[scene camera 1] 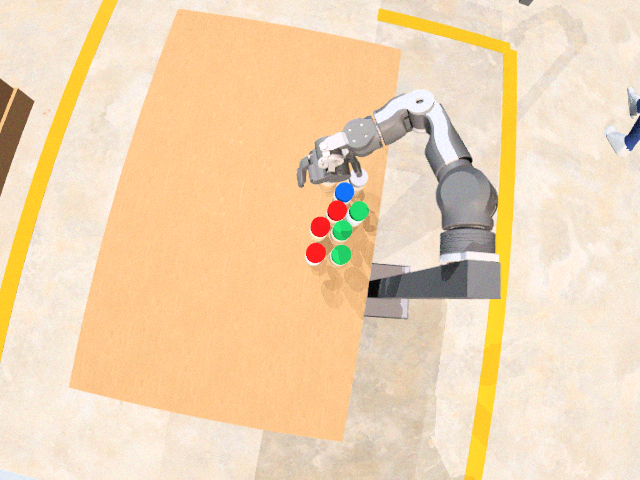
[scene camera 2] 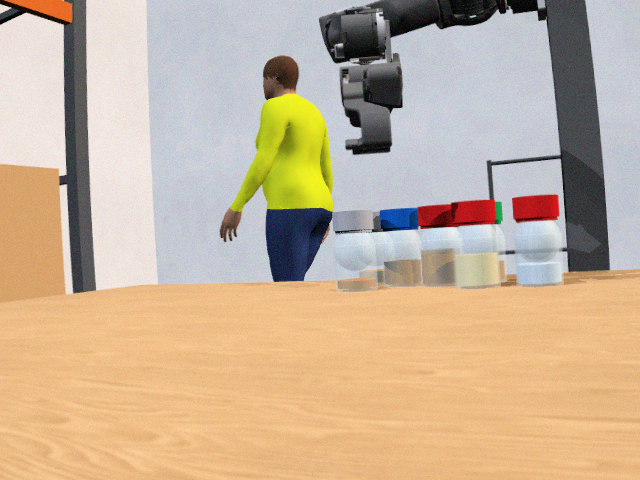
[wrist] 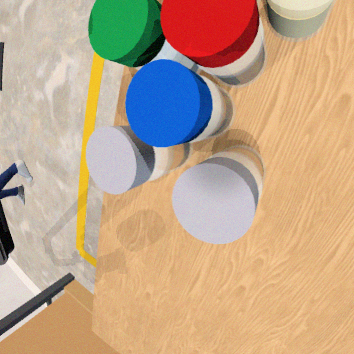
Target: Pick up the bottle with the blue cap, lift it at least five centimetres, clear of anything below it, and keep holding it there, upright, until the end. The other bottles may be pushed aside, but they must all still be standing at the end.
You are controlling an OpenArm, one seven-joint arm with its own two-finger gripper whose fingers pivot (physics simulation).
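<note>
The bottle with the blue cap (scene camera 1: 344, 191) (scene camera 2: 399, 219) (wrist: 168, 103) stands upright on the table (scene camera 1: 217, 206) (scene camera 2: 258, 372) (wrist: 300, 280), close between a red-capped bottle (scene camera 1: 337, 210) (wrist: 210, 30), a green-capped bottle (scene camera 1: 358, 210) (wrist: 125, 27) and two bottles with pale grey-white caps. One pale-capped bottle (scene camera 1: 358, 178) (wrist: 112, 160) is on the robot-base side; the other (scene camera 2: 353, 220) (wrist: 215, 202) is mostly hidden under the gripper in scene camera 1. My gripper (scene camera 1: 329, 178) is open and empty, well above the caps, beside the blue one. In scene camera 2 one finger hides the other.
More bottles stand beyond the blue one: red-capped ones (scene camera 1: 320, 226) (scene camera 1: 315, 253) and green-capped ones (scene camera 1: 342, 230) (scene camera 1: 341, 254). The arm's post and bracket (scene camera 1: 434, 281) are at the table's base-side edge. A person in a yellow top (scene camera 2: 295, 149) is behind the table.
</note>
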